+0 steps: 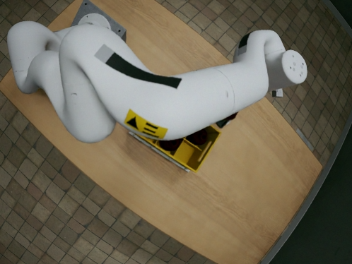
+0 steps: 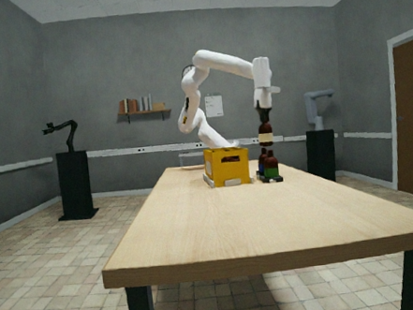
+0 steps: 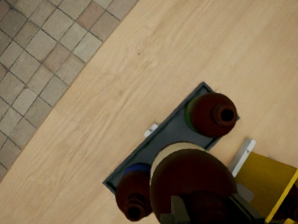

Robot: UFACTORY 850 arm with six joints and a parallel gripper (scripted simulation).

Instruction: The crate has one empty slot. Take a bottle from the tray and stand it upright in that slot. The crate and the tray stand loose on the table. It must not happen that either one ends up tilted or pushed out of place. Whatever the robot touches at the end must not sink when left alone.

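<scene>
The bottle is 7 cm below my hand. Also, from my hand: yellow crate: 24 cm below, 22 cm to the right, 5 cm behind; dark tray: 31 cm below.
</scene>
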